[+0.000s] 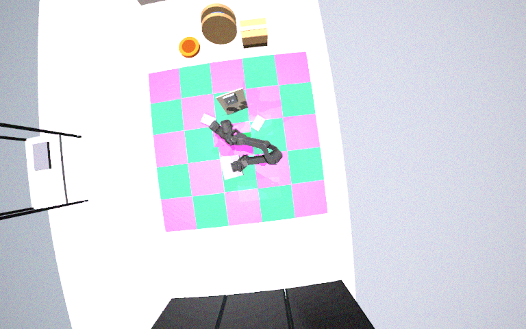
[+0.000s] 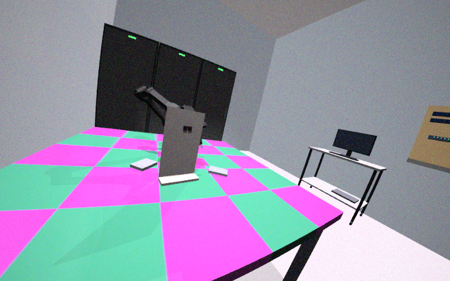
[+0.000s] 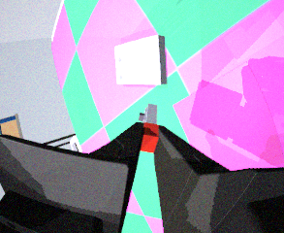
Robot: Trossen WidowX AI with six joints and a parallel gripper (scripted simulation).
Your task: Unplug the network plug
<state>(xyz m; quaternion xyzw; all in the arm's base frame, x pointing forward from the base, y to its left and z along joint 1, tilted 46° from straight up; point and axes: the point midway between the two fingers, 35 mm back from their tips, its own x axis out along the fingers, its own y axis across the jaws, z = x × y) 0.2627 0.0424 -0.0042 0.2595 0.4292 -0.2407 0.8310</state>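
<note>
Right now my gripper tip is 12 cm above the marked square, 4 cm past it and 1 cm to the right of it. The rest, counted from my gripper tip: plug (right at my gripper tip); upright panel (16 cm to the right, 14 cm ahead, 2 cm above).
</note>
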